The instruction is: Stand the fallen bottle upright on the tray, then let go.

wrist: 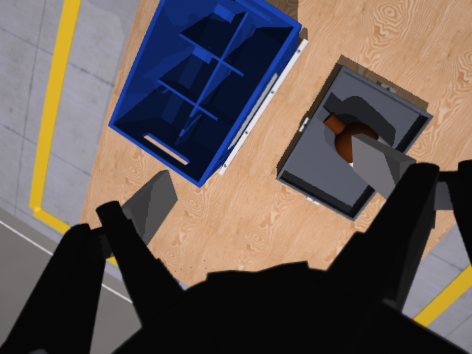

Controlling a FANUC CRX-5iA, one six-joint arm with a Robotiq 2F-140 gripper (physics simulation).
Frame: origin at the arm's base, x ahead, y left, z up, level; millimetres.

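Seen in the pictures: gripper, fingertip midpoint: (258, 169).
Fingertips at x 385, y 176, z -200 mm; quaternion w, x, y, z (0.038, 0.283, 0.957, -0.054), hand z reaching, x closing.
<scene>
Offsets run from my fingertips to a thing's top centre. "spot": to the spot under its first point. Level surfaces: height alone.
The brown bottle @[dx -91, dy +129, dz -274 mm] (348, 140) lies on its side in the grey tray @[dx -75, dy +132, dz -327 mm] (317, 172), its neck towards the upper left of the view. A bit of its white label shows below the shoulder. The right finger covers the rest of its body. My gripper (258, 169) is wide open with nothing between its fingers. In the image, the left finger is over the wooden table left of the tray, and the right finger overlaps the bottle and the tray's right part. The height of the fingers above the bottle cannot be told.
A blue crate @[spot: dx +157, dy -104, dz -177 mm] (156, 156) with dividers stands on the wooden table @[dz -353 mm] (240, 215), left of the tray. A white strip @[spot: dx -91, dy -63, dz -323 mm] (289, 68) runs along the crate's right side. Yellow floor lines (52, 100) show beyond the table edge.
</scene>
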